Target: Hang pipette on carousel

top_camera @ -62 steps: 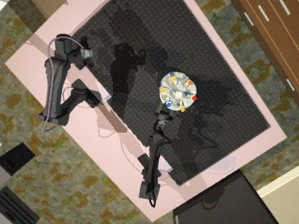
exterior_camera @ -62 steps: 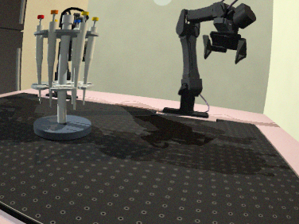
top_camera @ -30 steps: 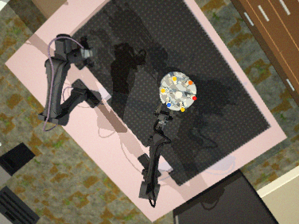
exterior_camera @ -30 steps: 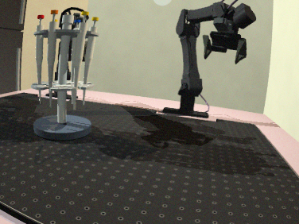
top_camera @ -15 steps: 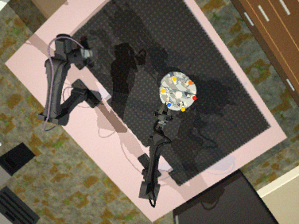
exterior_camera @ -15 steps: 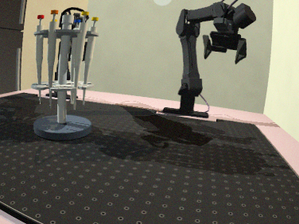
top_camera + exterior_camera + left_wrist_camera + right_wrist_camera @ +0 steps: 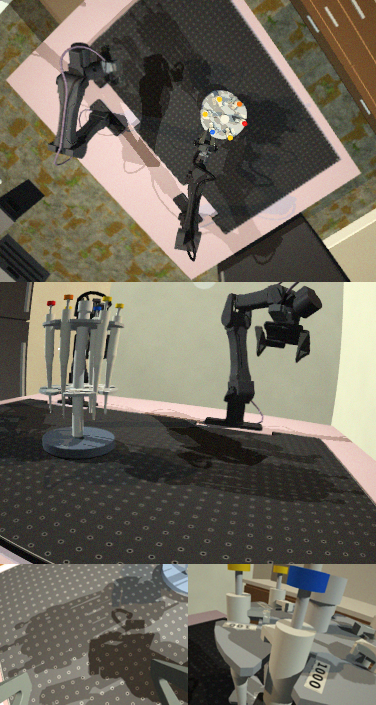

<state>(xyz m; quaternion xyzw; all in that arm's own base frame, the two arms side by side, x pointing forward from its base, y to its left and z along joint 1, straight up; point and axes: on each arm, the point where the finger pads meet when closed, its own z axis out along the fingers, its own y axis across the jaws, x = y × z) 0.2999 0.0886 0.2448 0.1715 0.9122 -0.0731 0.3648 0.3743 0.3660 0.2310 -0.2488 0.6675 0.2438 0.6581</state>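
Now: the pipette 20 mm below my right hand, 10 mm to the left of it and 10 mm ahead of it.
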